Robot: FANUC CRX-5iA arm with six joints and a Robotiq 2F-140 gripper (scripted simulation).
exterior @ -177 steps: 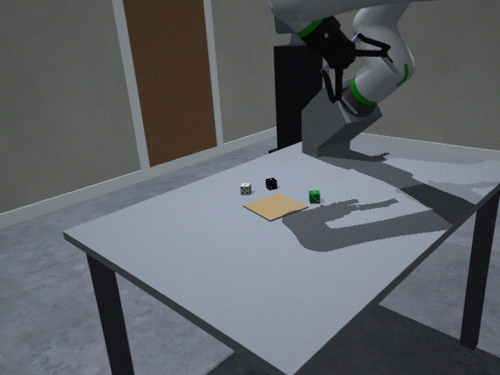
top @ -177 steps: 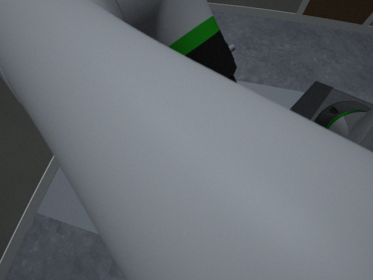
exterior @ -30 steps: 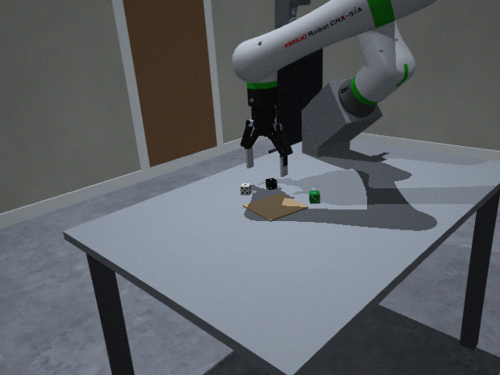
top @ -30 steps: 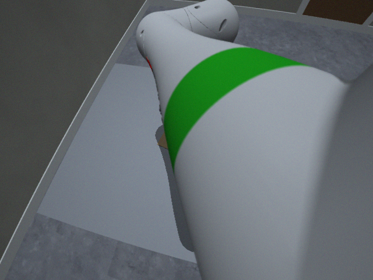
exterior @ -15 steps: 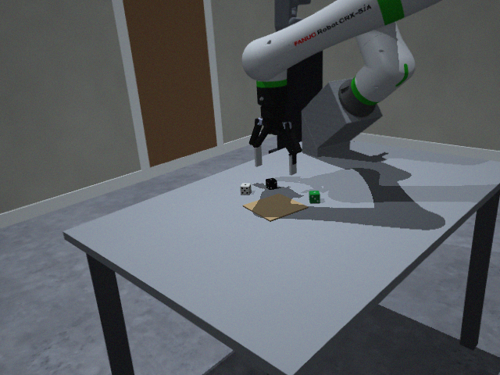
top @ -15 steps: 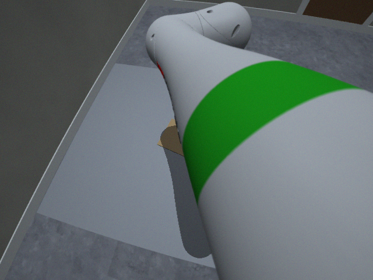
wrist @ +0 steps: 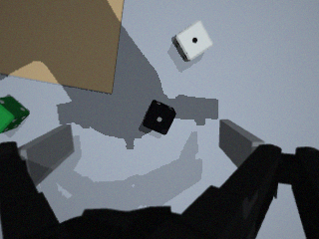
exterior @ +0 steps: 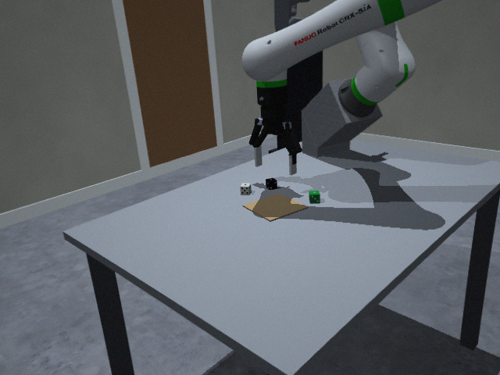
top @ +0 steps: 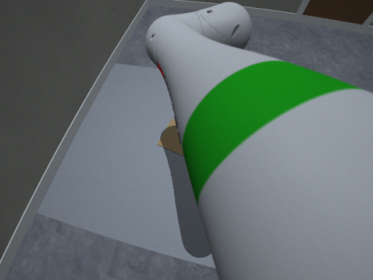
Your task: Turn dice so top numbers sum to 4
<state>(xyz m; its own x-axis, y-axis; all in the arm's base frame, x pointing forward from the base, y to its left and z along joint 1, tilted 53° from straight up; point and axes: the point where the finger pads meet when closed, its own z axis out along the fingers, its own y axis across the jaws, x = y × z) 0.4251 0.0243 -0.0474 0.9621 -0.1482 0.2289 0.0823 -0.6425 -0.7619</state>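
My hand is 170 mm to the right of the green die and 60 mm above it. Round my hand: tan mat: 110 mm to the left, 110 mm ahead, 70 mm below; then white die: 90 mm ahead, 60 mm below, 40 mm to the right; then black die: 60 mm below, 10 mm to the right, 10 mm ahead.
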